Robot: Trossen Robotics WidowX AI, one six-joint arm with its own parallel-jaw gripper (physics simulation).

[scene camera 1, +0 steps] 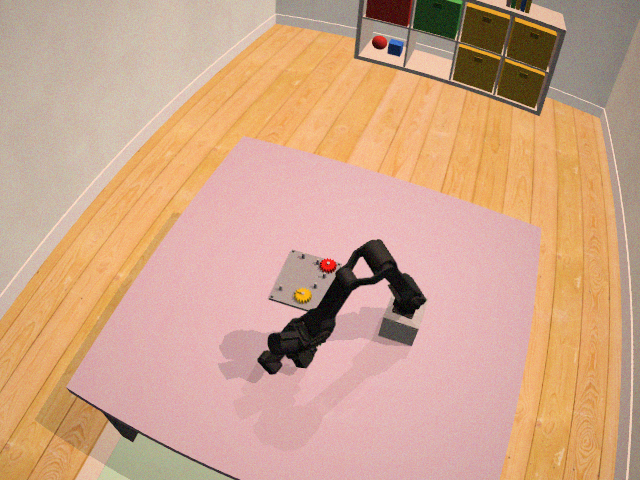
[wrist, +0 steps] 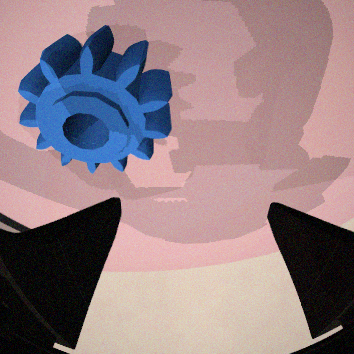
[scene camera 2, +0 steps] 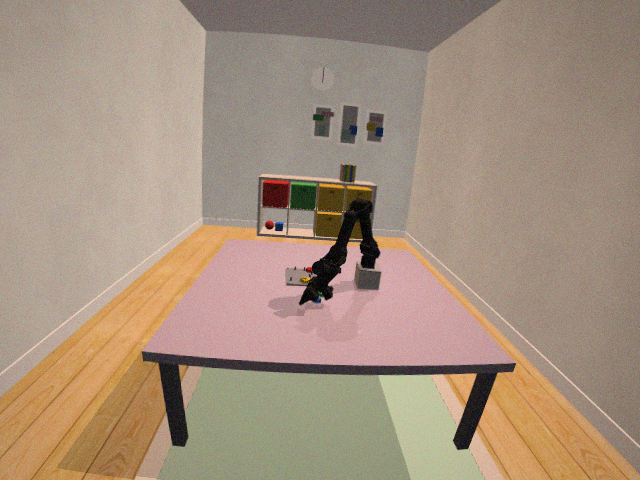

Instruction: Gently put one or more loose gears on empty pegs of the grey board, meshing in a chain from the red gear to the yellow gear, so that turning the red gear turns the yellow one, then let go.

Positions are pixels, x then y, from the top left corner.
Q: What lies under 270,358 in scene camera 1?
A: My gripper.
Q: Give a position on a blue gear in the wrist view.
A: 91,104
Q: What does my gripper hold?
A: Nothing.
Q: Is my gripper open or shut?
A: Open.
